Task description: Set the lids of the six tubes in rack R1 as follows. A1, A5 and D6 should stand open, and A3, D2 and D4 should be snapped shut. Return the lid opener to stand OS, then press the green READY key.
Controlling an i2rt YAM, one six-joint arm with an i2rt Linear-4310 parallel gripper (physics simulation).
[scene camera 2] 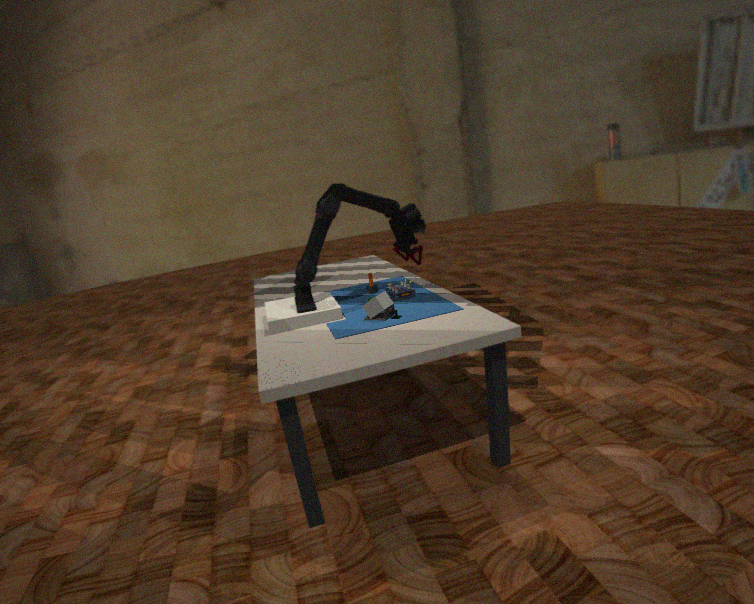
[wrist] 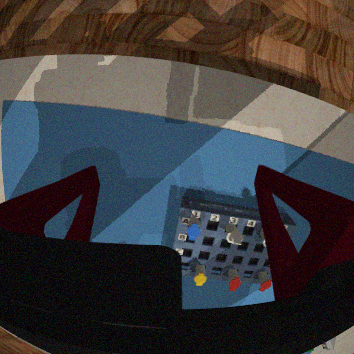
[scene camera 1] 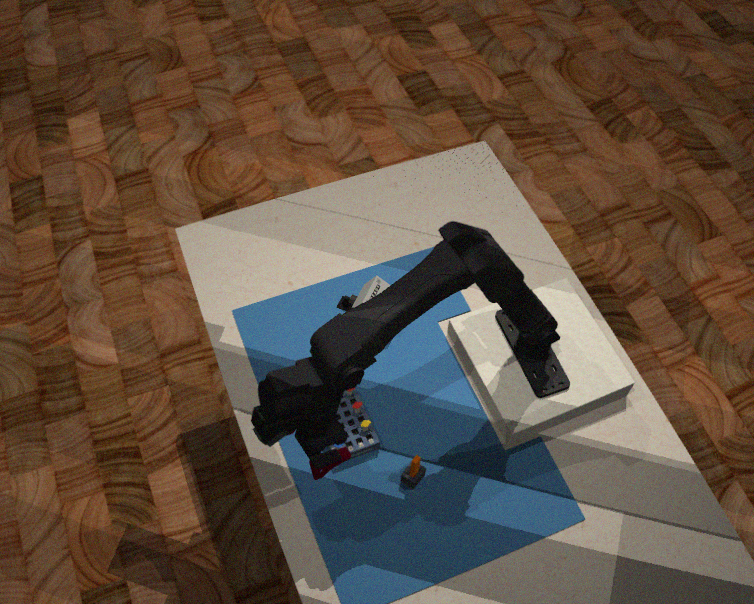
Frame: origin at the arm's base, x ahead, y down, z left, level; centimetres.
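Where they show: gripper, fingertip midpoint: (scene camera 2: 413, 262) (wrist: 176, 174) (scene camera 1: 303, 455); arm's base, origin of the base link: (scene camera 2: 305, 304) (scene camera 1: 531, 350).
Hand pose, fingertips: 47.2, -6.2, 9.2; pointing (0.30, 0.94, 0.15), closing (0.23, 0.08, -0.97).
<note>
Each offset is from my fingertips to the top centre of the thing, as dx, dy, dz. Level surfaces: height alone.
My gripper (scene camera 1: 330, 463) (scene camera 2: 410, 256) (wrist: 176, 174) is open and empty, above rack R1 {-9.3, +4.3, -8.1} (scene camera 1: 375, 442) (scene camera 2: 403, 295) (wrist: 216, 241). In the wrist view, a blue-lidded tube {-6.9, +5.9, -2.7} (wrist: 193, 231) is at A1 and a pale tube {-6.2, +4.3, -6.5} (wrist: 233, 235) at A3. A5 is largely hidden by the right finger. A yellow lid {-12.5, +5.9, -4.9} (wrist: 200, 279) and two red lids, one in the middle (wrist: 235, 284) and one at right (wrist: 265, 285), show along row D. I cannot tell which lids are snapped. The orange lid opener {-17.8, +2.3, +5.7} (scene camera 1: 415, 466) (scene camera 2: 370, 278) stands upright in its dark stand (scene camera 1: 412, 479) (scene camera 2: 371, 289).
The grey key box {-23.0, +2.4, -28.7} (scene camera 1: 372, 291) (scene camera 2: 378, 305) stands on the blue mat {dy +10.7} (scene camera 1: 295, 324) (scene camera 2: 434, 305), across the rack from the opener; the arm hides its green key in scene view 1. The white base block (scene camera 1: 591, 352) (scene camera 2: 280, 315) carries the arm beside the mat.
</note>
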